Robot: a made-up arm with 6 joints. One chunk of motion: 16 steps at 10 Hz.
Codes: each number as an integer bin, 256 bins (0 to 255) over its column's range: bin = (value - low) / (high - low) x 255, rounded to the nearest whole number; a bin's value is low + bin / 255 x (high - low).
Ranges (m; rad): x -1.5..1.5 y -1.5..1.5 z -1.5..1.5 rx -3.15..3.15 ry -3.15..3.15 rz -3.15..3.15
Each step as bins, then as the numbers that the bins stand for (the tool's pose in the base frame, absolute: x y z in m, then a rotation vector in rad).
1 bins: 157 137 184 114 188 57
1 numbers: 0.3471 0.1118 0.6647 -0.3335 1.4947 -1.7418
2 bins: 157 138 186 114 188 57
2 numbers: 0.3471 0.1235 0.6882 -0.3335 1.4947 -1.7418
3 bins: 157 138 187 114 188 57
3 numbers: 0.3471 0.1235 0.7000 -0.3335 1.4947 -1.7418
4 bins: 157 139 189 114 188 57
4 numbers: 0.3471 0.1353 0.7235 -0.3335 1.4947 -1.7418
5 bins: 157 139 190 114 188 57
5 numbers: 0.3471 0.1353 0.7353 -0.3335 1.4947 -1.7418
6 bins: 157 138 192 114 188 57
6 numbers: 0.3471 0.1235 0.7588 -0.3335 1.4947 -1.7418
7 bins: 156 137 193 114 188 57
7 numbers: 0.3353 0.1118 0.7706 -0.3335 1.4947 -1.7418
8 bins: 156 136 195 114 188 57
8 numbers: 0.3353 0.1000 0.7941 -0.3335 1.4947 -1.7418
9 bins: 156 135 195 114 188 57
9 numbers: 0.3353 0.0882 0.7941 -0.3335 1.4947 -1.7418
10 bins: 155 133 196 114 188 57
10 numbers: 0.3235 0.0647 0.8059 -0.3335 1.4947 -1.7418
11 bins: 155 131 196 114 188 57
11 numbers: 0.3235 0.0412 0.8059 -0.3335 1.4947 -1.7418
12 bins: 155 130 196 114 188 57
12 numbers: 0.3235 0.0294 0.8059 -0.3335 1.4947 -1.7418
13 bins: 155 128 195 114 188 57
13 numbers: 0.3235 0.0059 0.7941 -0.3335 1.4947 -1.7418
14 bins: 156 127 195 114 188 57
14 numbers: 0.3353 -0.0059 0.7941 -0.3335 1.4947 -1.7418
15 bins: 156 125 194 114 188 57
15 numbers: 0.3353 -0.0294 0.7824 -0.3335 1.4947 -1.7418
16 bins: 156 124 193 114 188 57
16 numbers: 0.3353 -0.0412 0.7706 -0.3335 1.4947 -1.7418
